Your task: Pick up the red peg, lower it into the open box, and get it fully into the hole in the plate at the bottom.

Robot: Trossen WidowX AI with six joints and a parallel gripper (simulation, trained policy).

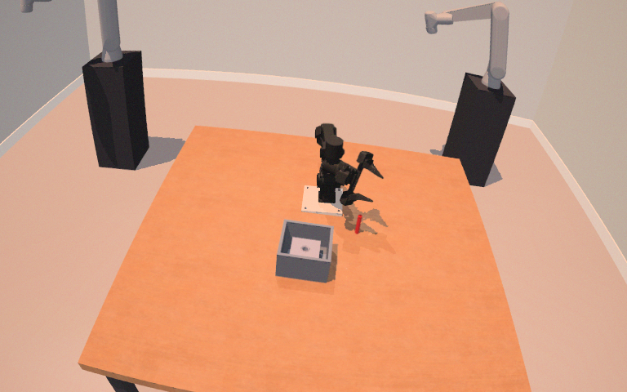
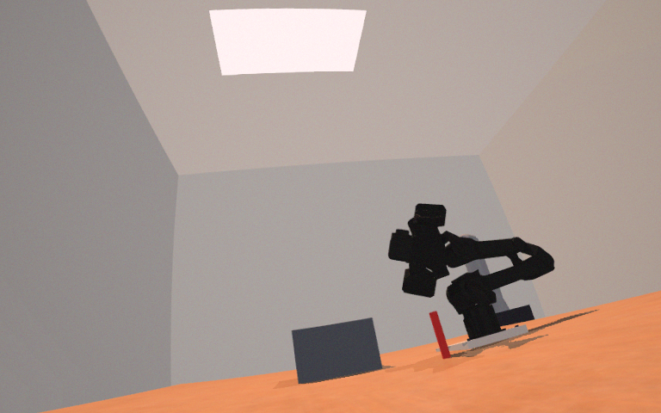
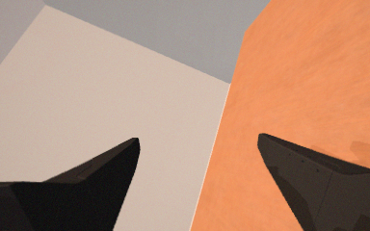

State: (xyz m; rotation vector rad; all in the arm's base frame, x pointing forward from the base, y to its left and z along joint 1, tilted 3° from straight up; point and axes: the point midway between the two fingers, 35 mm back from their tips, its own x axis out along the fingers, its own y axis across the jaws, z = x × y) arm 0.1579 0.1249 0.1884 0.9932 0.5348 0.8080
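My gripper tip is 1 cm past the red peg, 3 cm to the left of it and 17 cm above it. The rest, counted from my gripper tip: pale plate: 15 cm ahead, 21 cm to the right, 16 cm below; grey box: 15 cm ahead, 21 cm to the right, 18 cm below.
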